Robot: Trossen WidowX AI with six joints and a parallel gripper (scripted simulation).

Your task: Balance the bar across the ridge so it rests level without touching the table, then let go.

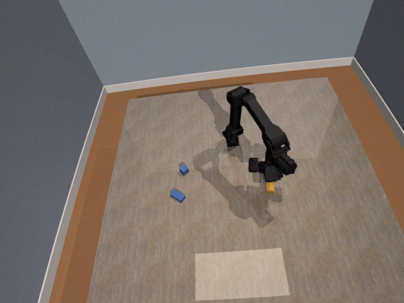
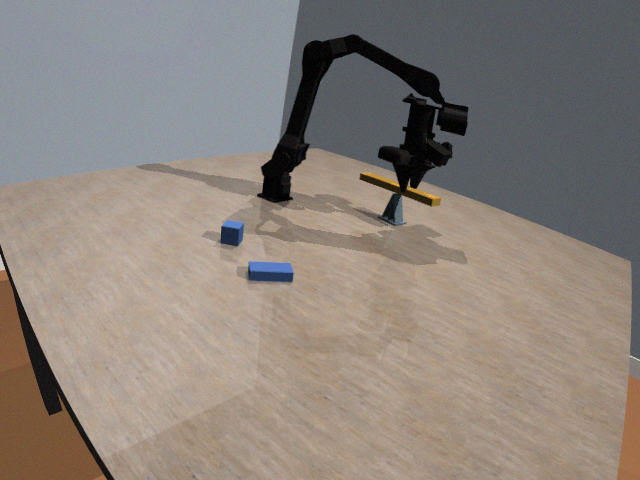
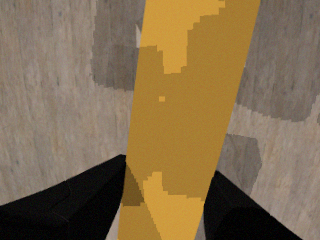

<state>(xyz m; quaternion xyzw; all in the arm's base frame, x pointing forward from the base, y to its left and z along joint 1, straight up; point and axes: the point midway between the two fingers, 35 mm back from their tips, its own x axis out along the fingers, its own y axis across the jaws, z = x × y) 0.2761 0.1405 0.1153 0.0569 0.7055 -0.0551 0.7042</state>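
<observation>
Right now the yellow bar is 30 mm behind my gripper tip. Round my gripper tip: blue cube 400 mm to the right, 110 mm behind, 60 mm below; flat blue block 430 mm to the right, 70 mm below, 20 mm ahead.
</observation>
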